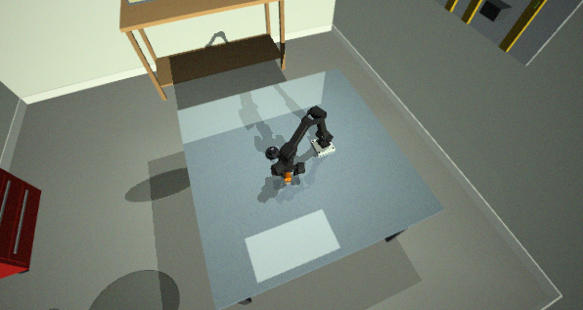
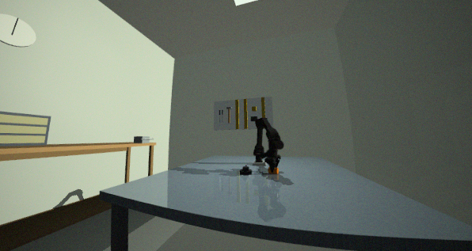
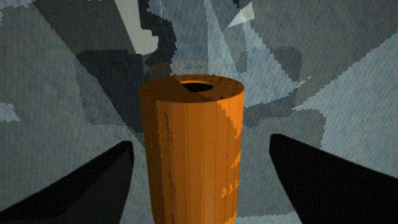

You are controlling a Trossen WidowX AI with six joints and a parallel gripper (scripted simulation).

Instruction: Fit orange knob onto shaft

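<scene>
My gripper tip is now 10 mm short of the orange knob, 10 mm to the right of it and 10 mm below it. Round my gripper tip: dark round pedestal: 10 mm ahead, 190 mm to the right, 20 mm above.
</scene>
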